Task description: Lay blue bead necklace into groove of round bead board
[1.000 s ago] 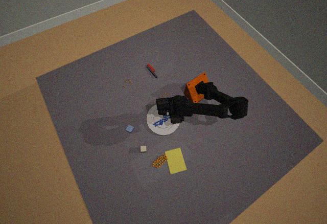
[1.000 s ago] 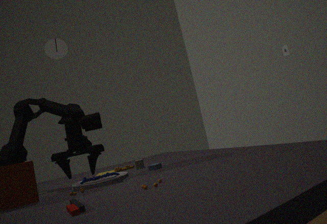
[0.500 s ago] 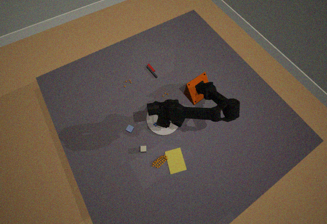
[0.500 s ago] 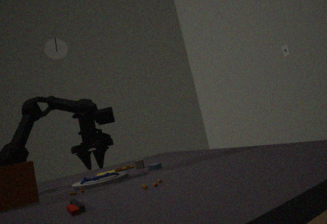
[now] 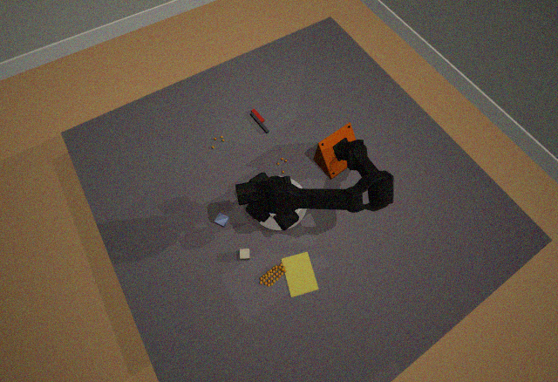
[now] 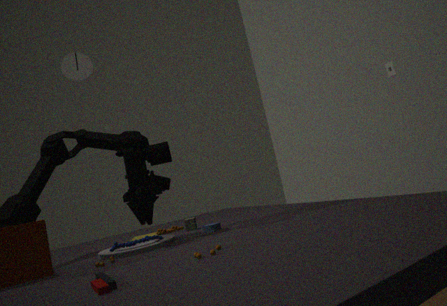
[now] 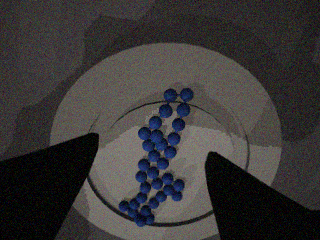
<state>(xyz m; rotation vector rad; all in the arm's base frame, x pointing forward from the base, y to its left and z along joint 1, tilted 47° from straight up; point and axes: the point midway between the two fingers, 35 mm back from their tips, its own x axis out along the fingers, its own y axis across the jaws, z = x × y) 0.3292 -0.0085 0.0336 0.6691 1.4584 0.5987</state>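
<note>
Now: gripper tip 40 mm past the round white bead board, 40 mm above it and 20 mm to the left of it. From my gripper tip the other things lie so: cream cube (160 mm ahead, 60 mm to the left, 40 mm below); yellow sheet (210 mm to the left, 50 mm below, 50 mm ahead); light blue cube (150 mm ahead, 90 mm to the right, 50 mm below).
</note>
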